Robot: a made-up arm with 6 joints.
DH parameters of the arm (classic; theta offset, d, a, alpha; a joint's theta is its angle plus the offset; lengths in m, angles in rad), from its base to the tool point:
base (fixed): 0 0.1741 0 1.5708
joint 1: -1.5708 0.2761 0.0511 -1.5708
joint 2: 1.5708 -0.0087 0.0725 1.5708
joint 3: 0 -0.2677 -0.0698 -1.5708
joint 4: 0 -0.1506 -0.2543 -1.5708
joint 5: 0 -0.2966 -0.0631 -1.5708
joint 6: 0 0.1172 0.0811 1.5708
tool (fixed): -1.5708 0.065 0 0
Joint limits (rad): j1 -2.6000..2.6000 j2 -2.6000..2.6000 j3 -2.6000..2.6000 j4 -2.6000..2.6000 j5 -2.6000..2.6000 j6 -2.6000..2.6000
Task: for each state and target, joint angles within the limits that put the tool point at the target. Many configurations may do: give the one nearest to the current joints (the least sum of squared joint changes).
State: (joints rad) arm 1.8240 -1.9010 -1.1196 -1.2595 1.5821 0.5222
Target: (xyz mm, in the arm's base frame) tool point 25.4 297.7 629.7
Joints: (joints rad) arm 1.9387 -2.0508 -1.4910 -1.3625 1.6509 0.7066
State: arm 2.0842 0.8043 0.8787 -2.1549 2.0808 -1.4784
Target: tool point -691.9 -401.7 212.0
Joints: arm 1.4703 0.3312 0.9494 -2.2586 1.1912 -1.8913
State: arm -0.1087 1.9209 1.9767 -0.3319 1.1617 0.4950
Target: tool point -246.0 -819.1 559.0
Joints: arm -0.2307 1.9212 2.1240 -0.9438 1.2647 0.6270
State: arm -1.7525 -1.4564 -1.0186 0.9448 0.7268 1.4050
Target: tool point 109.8 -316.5 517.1
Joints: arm -1.8484 -1.5919 -1.1547 1.5129 0.4957 1.2622
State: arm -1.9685 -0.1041 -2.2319 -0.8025 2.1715 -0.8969
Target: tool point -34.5 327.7 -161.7
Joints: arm -2.1267 -0.6723 -2.5905 -1.1827 1.6914 -0.4160
